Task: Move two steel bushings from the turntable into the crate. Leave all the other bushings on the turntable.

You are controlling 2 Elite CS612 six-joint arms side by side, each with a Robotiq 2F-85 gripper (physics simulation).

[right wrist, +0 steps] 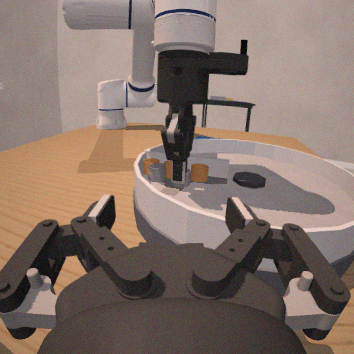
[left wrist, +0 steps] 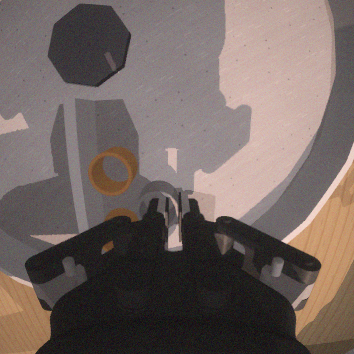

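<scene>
The round pale turntable (left wrist: 280, 100) (right wrist: 320, 245) has a raised wall. My left gripper (left wrist: 173, 202) (right wrist: 178, 180) is low inside it, shut on a grey steel bushing (left wrist: 148, 191) (right wrist: 188, 176), which its fingers partly hide. Another steel bushing (right wrist: 156, 173) stands to the left in the right wrist view. A copper-coloured bushing (left wrist: 111, 172) (right wrist: 200, 173) stands close by, with another (left wrist: 121, 215) (right wrist: 168, 169) partly hidden and a third (right wrist: 151, 164) near the wall. My right gripper (right wrist: 170, 207) is open and empty, outside the turntable's wall. The crate does not show clearly.
A black octagonal knob (left wrist: 90, 45) (right wrist: 249, 179) is at the turntable's middle. A thin upright divider (left wrist: 74, 150) (right wrist: 217, 167) stands beside the bushings. The wooden table (right wrist: 50, 175) extends around the turntable. A dark stand (right wrist: 230, 103) is in the background.
</scene>
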